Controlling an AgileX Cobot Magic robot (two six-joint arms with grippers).
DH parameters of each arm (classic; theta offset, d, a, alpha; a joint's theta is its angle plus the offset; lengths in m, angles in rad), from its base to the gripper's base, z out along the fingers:
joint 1: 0 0.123 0 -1.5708
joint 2: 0.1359 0 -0.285 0
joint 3: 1.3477 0 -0.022 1.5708
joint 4: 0 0.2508 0 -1.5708
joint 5: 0 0 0.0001 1.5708
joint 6: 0 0.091 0 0
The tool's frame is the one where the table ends.
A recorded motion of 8 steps. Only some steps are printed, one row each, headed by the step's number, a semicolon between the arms.
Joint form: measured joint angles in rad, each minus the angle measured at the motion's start. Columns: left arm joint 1, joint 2, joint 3, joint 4, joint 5, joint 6; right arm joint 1, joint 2, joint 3, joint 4, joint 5, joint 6.
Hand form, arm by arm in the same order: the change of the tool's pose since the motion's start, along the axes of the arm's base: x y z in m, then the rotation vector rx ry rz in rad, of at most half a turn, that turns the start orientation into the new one. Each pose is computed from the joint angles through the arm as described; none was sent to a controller.
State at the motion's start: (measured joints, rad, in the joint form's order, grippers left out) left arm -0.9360 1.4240 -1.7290 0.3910 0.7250 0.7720; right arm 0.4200 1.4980 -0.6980 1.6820 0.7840 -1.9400
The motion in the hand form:
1: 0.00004 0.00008 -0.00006 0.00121 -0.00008 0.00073; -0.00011 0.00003 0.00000 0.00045 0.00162 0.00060
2: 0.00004 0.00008 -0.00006 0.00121 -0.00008 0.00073; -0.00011 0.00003 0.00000 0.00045 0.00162 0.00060
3: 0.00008 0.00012 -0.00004 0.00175 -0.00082 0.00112; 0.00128 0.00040 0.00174 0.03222 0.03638 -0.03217
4: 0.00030 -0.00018 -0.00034 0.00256 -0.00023 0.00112; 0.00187 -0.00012 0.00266 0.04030 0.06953 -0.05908
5: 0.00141 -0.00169 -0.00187 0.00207 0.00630 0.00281; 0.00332 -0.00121 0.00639 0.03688 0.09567 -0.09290
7: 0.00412 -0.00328 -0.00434 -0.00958 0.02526 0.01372; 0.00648 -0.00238 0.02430 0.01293 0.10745 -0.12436
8: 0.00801 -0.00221 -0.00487 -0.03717 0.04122 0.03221; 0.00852 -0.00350 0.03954 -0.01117 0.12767 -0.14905
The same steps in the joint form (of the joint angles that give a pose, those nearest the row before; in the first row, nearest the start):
1: 0.0000 0.0000 0.0000 0.0010 0.0010 0.0000; 0.0000 0.0000 0.0000 -0.0010 0.0010 0.0020
2: 0.0000 0.0000 0.0000 0.0010 0.0010 0.0000; 0.0000 0.0000 0.0000 -0.0010 0.0010 0.0020
3: 0.0000 0.0000 0.0000 0.0020 0.0010 0.0000; 0.0000 0.0000 0.0000 0.0340 0.0020 0.0290
4: 0.0000 0.0010 0.0000 0.0020 0.0010 0.0000; 0.0000 -0.0040 -0.0010 0.0360 -0.0090 0.0730
5: 0.0000 0.0060 0.0000 0.0020 0.0010 -0.0060; 0.0000 -0.0160 -0.0110 0.0160 -0.0360 0.1380
7: 0.0040 0.0140 0.0000 0.0020 0.0010 -0.0300; 0.0000 -0.0540 -0.0660 -0.1070 -0.0780 0.3080
8: 0.0170 0.0180 0.0000 0.0010 -0.0080 -0.0620; 0.0000 -0.0810 -0.1180 -0.2380 -0.0980 0.4800

